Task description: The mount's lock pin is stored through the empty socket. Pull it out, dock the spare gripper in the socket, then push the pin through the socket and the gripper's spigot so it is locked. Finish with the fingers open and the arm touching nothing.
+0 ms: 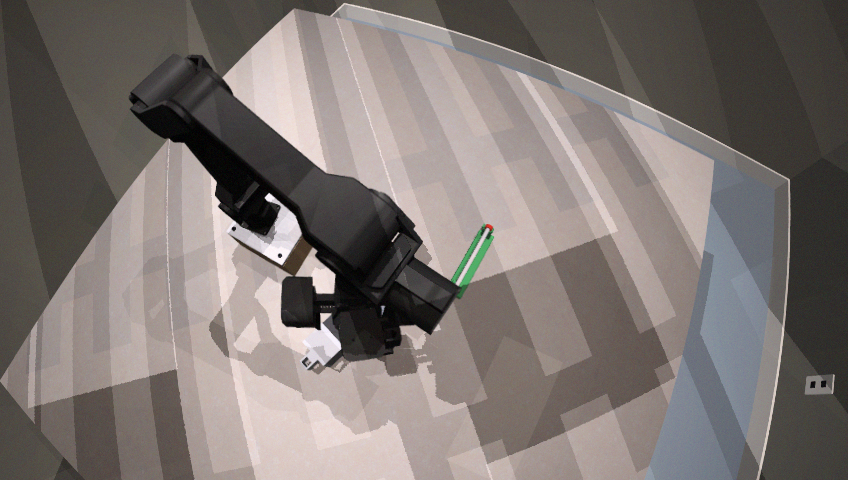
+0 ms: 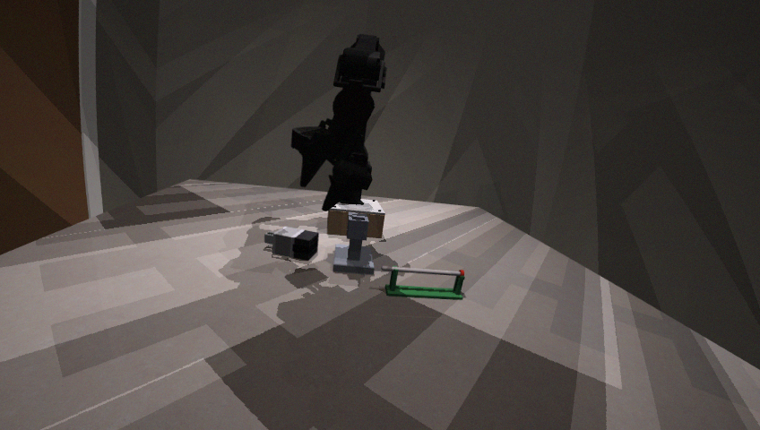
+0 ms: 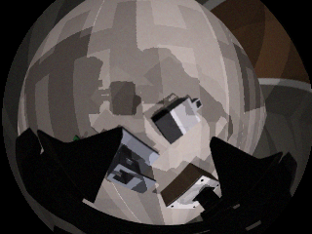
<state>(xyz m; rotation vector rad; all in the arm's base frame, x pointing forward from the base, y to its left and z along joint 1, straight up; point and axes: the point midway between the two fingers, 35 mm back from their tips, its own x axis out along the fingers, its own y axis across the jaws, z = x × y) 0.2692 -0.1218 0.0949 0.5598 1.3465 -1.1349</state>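
Right now the spare gripper is 110 mm below my gripper tip, 60 mm behind it and 40 mm to the right of it. Round my gripper tip: green cradle (200 mm to the left, 130 mm ahead, 110 mm below); then grey mount (100 mm to the left, 80 mm below).
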